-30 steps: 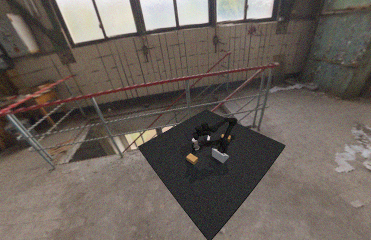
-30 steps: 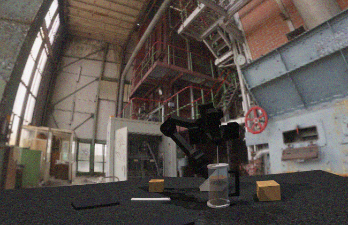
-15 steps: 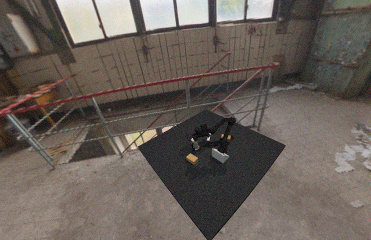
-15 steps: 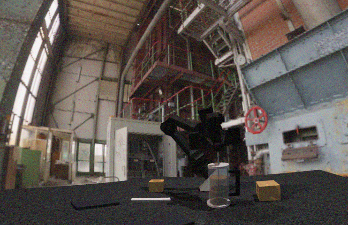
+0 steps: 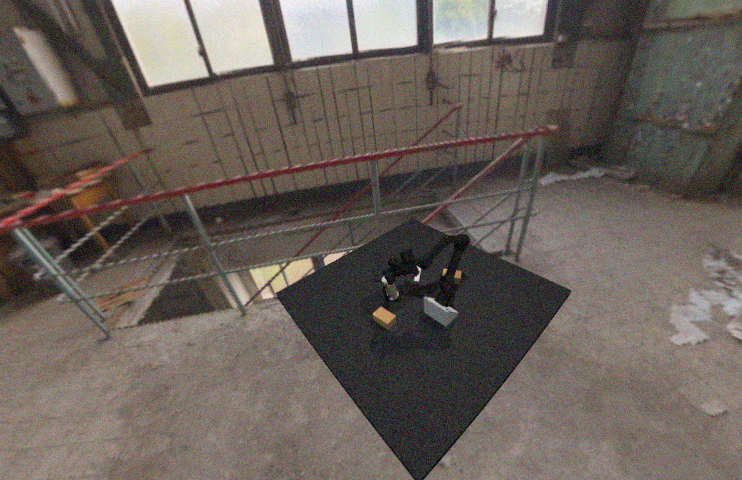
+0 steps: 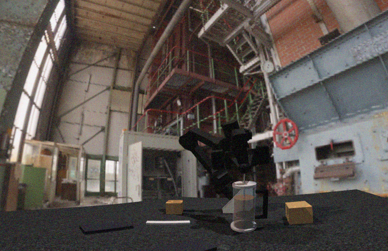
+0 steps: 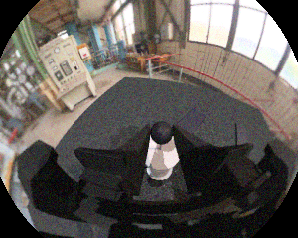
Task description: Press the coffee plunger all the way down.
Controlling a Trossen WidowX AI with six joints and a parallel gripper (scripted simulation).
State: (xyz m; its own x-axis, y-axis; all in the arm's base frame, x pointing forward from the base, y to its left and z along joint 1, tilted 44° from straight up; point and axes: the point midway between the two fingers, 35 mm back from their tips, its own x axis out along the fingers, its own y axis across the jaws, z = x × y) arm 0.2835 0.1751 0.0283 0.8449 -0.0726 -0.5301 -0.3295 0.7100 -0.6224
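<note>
The glass coffee press lies 30 mm behind my gripper tip and 90 mm below it.
</note>
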